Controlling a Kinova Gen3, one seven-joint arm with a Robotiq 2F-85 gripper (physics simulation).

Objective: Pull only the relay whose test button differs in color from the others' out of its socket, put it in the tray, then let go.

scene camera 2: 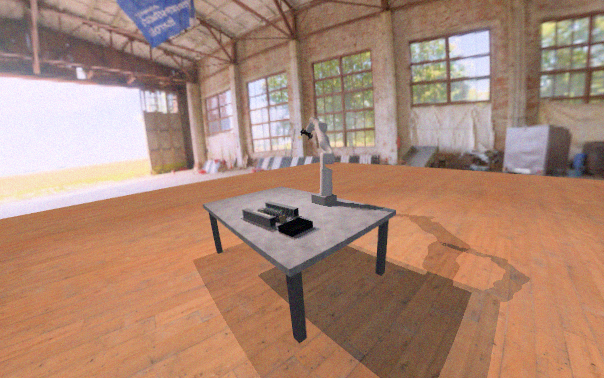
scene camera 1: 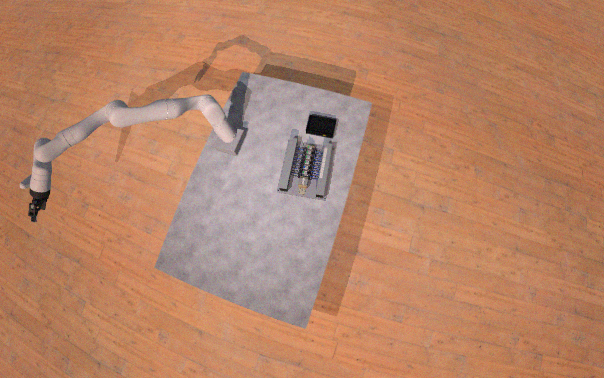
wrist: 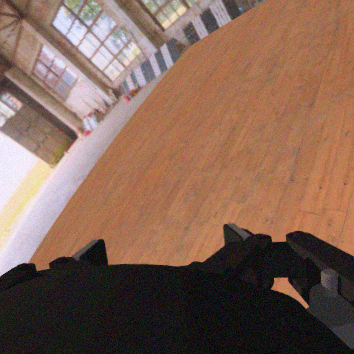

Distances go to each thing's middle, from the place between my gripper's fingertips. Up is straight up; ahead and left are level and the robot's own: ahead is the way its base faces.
I see the panel [scene camera 1: 293, 189] 96 cm ahead of my hand, 72 cm to the left of it and 54 cm below it.
